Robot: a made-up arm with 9 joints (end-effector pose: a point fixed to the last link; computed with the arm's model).
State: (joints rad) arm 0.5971 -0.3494 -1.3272 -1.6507 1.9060 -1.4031 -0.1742 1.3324 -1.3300
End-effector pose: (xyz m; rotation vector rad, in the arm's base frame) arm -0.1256 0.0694 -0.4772 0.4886 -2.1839 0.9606
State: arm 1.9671 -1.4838 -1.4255 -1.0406 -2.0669 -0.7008 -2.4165 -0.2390 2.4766
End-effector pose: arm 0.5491 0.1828 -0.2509 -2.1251 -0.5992 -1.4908
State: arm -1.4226 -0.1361 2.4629 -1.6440 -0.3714 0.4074 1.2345 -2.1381 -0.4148
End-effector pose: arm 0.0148 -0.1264 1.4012 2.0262 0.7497 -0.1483
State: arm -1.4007 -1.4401 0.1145 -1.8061 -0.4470 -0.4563 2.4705 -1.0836 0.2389
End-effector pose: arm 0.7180 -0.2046 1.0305 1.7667 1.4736 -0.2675
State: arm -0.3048 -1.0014 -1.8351 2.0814 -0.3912 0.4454 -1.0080 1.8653 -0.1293
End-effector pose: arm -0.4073 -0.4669 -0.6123 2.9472 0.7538 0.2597
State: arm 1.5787 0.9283 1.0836 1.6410 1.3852 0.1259 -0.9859 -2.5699 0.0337
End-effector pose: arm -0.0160 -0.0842 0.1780 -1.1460 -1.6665 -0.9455
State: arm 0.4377 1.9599 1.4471 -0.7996 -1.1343 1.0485 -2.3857 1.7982 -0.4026
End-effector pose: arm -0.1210 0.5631 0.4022 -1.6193 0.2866 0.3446
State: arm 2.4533 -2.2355 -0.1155 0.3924 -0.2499 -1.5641 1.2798 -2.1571 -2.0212
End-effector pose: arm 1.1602 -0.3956 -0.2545 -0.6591 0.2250 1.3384
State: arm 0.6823 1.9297 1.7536 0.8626 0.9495 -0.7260 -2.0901 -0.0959 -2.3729
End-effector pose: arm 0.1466 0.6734 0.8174 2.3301 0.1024 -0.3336
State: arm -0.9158 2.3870 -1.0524 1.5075 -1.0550 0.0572 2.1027 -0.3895 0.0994
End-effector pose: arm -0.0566 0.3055 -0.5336 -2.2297 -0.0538 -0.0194
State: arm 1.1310 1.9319 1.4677 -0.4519 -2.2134 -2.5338 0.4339 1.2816 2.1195
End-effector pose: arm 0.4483 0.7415 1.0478 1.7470 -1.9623 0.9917
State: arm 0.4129 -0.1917 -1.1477 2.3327 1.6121 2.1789 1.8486 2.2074 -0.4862
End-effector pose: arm -0.0643 -0.7847 0.3375 2.9628 -0.3786 -0.9202
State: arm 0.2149 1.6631 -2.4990 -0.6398 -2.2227 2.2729 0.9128 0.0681 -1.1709
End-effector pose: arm 1.3534 0.4670 0.0072 1.9513 1.3575 -0.6636
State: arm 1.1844 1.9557 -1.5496 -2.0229 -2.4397 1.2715 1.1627 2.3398 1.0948
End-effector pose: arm -0.0595 0.8407 -0.0785 -0.4657 -1.3174 -0.0369
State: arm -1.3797 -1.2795 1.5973 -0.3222 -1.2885 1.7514 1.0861 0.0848 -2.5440
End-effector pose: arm 0.8157 0.0840 1.4187 -1.3738 -1.5819 0.4297
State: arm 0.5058 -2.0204 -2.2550 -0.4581 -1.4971 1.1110 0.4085 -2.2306 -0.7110
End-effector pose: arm -0.7031 1.0746 -0.9427 0.5737 0.1223 0.2650
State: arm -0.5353 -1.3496 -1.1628 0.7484 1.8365 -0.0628 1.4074 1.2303 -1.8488
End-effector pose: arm -0.0035 -0.6716 -0.4005 -1.7402 -0.2599 1.4714
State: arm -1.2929 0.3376 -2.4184 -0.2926 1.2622 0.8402 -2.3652 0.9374 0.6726
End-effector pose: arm -0.2596 -0.5178 -0.1493 2.4235 -1.7033 0.6330
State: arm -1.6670 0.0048 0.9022 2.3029 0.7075 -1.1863 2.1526 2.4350 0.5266
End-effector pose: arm 1.0056 0.3838 -0.1220 -0.8509 0.0268 -1.4826
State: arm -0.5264 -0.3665 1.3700 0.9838 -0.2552 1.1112 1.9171 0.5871 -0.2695
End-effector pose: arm 0.2329 -0.6760 1.0454 1.1538 -0.7571 -1.9259
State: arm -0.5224 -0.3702 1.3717 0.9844 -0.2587 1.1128 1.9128 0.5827 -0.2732
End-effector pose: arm 0.2274 -0.6749 1.0495 1.1508 -0.7684 -1.9266
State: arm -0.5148 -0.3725 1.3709 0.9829 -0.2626 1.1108 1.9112 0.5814 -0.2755
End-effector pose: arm 0.2201 -0.6766 1.0507 1.1558 -0.7748 -1.9279
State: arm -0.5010 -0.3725 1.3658 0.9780 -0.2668 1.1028 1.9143 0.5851 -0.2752
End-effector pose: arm 0.2096 -0.6830 1.0470 1.1741 -0.7727 -1.9302
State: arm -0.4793 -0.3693 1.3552 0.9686 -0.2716 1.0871 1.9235 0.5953 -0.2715
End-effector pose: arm 0.1953 -0.6952 1.0367 1.2096 -0.7595 -1.9334
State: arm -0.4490 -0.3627 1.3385 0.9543 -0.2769 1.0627 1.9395 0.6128 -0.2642
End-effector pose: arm 0.1775 -0.7134 1.0187 1.2646 -0.7335 -1.9363
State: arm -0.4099 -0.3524 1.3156 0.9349 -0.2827 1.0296 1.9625 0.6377 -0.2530
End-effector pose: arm 0.1570 -0.7368 0.9923 1.3390 -0.6940 -1.9367
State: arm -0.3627 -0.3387 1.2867 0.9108 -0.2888 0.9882 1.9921 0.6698 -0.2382
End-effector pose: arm 0.1356 -0.7639 0.9575 1.4313 -0.6409 -1.9317
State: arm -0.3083 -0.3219 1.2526 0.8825 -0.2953 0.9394 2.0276 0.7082 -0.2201
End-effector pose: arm 0.1149 -0.7928 0.9146 1.5388 -0.5751 -1.9183
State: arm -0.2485 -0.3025 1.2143 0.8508 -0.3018 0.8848 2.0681 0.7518 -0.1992
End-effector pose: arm 0.0972 -0.8210 0.8653 1.6567 -0.4987 -1.8939
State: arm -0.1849 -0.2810 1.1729 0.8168 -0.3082 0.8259 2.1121 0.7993 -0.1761
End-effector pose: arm 0.0843 -0.8467 0.8115 1.7802 -0.4137 -1.8565
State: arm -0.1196 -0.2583 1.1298 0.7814 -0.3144 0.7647 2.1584 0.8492 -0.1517
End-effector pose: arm 0.0767 -0.8683 0.7559 1.9039 -0.3242 -1.8062
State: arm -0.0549 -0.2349 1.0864 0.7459 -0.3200 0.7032 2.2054 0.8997 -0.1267
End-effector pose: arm 0.0752 -0.8847 0.7011 2.0221 -0.2334 -1.7445
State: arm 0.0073 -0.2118 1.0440 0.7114 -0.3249 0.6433 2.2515 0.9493 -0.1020
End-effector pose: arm 0.0791 -0.8958 0.6498 2.1307 -0.1452 -1.6744
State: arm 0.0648 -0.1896 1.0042 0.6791 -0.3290 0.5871 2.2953 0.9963 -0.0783
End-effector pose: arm 0.0871 -0.9019 0.6039 2.2263 -0.0630 -1.6004
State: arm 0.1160 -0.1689 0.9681 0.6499 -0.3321 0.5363 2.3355 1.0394 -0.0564
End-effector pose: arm 0.0979 -0.9039 0.5647 2.3070 0.0107 -1.5270
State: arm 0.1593 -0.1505 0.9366 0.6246 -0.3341 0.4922 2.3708 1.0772 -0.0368
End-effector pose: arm 0.1099 -0.9031 0.5329 2.3717 0.0740 -1.4592
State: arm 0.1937 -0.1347 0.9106 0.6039 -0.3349 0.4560 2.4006 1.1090 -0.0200
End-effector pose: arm 0.1220 -0.9004 0.5082 2.4209 0.1260 -1.4007
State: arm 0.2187 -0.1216 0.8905 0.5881 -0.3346 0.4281 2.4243 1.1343 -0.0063
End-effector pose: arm 0.1334 -0.8970 0.4903 2.4555 0.1669 -1.3540
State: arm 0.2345 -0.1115 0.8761 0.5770 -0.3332 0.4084 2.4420 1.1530 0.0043
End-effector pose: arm 0.1433 -0.8935 0.4783 2.4772 0.1971 -1.3206
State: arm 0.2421 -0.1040 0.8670 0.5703 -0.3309 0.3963 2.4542 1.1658 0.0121
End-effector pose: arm 0.1516 -0.8904 0.4712 2.4881 0.2181 -1.2996
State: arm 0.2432 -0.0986 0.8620 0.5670 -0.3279 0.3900 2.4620 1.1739 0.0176
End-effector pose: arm 0.1587 -0.8878 0.4677 2.4909 0.2321 -1.2887
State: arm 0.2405 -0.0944 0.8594 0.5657 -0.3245 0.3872 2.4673 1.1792 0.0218
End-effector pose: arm 0.1651 -0.8856 0.4661 2.4892 0.2420 -1.2838
